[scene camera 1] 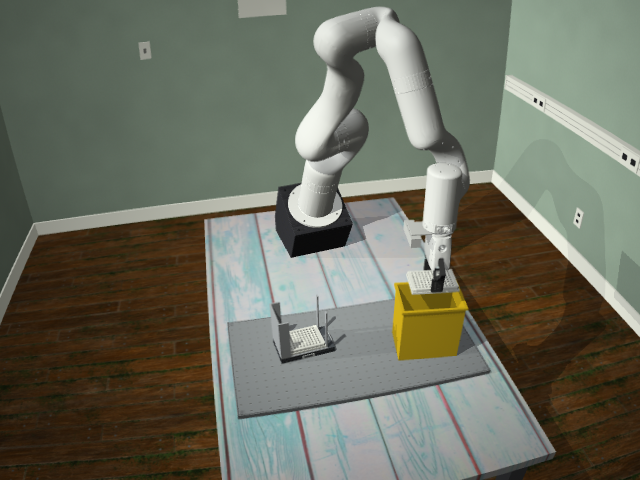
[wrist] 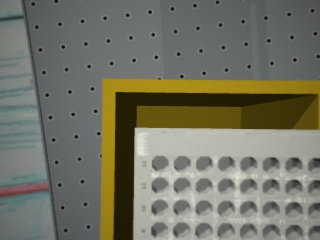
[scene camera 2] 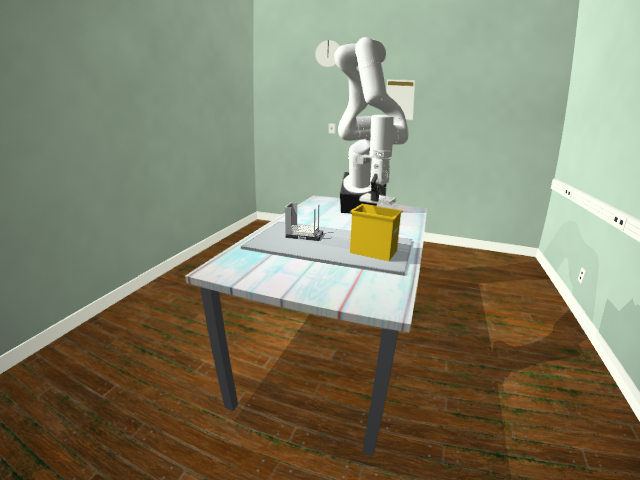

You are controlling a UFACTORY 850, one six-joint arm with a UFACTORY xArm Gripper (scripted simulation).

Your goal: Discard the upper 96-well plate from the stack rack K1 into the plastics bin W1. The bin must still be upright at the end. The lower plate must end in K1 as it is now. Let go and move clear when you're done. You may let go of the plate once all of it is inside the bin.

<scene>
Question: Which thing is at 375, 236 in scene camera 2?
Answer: A yellow plastics bin.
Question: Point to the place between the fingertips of the gripper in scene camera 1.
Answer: At 432, 281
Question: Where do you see a yellow plastics bin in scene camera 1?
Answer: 433, 333
</scene>
